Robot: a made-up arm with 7 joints. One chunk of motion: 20 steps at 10 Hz.
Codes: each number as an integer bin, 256 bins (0 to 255) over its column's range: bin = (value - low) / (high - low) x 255, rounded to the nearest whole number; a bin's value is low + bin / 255 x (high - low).
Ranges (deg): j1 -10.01..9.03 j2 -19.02..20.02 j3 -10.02..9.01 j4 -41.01..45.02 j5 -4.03..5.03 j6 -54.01..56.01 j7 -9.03..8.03
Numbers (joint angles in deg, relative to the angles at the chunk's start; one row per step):
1: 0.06 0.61 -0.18 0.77 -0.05 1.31 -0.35
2: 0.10 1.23 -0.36 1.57 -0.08 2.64 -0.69
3: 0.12 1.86 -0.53 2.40 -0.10 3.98 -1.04
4: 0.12 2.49 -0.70 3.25 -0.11 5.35 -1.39
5: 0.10 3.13 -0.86 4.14 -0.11 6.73 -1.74
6: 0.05 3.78 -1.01 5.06 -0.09 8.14 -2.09
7: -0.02 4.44 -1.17 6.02 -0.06 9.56 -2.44
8: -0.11 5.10 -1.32 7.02 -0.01 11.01 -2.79
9: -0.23 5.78 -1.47 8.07 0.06 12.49 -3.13
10: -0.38 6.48 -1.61 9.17 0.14 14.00 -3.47
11: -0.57 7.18 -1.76 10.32 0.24 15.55 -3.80
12: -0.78 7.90 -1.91 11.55 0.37 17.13 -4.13
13: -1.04 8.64 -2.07 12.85 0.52 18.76 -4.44
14: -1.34 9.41 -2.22 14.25 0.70 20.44 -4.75
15: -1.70 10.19 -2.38 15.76 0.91 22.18 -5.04
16: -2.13 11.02 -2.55 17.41 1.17 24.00 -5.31
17: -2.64 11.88 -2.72 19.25 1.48 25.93 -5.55
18: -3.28 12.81 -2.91 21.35 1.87 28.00 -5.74
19: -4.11 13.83 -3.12 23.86 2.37 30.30 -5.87
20: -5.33 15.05 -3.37 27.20 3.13 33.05 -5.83
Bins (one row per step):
1: 135 128 132 124 112 128 130
2: 135 132 129 126 111 131 125
3: 136 136 127 129 111 134 119
4: 136 140 125 131 110 138 114
5: 135 145 123 134 110 141 109
6: 135 149 121 137 111 144 104
7: 134 153 119 139 112 147 99
8: 133 158 117 142 113 151 93
9: 131 162 115 145 115 154 88
10: 129 167 113 149 117 158 83
11: 126 171 111 152 120 161 78
12: 124 176 109 156 124 165 73
13: 120 181 107 160 128 169 69
14: 116 186 105 164 133 173 64
15: 111 191 102 168 139 177 60
16: 106 196 100 173 146 181 56
17: 99 202 98 179 155 185 52
18: 90 208 95 185 166 190 49
19: 79 215 92 192 180 195 47
20: 63 223 89 202 202 202 48

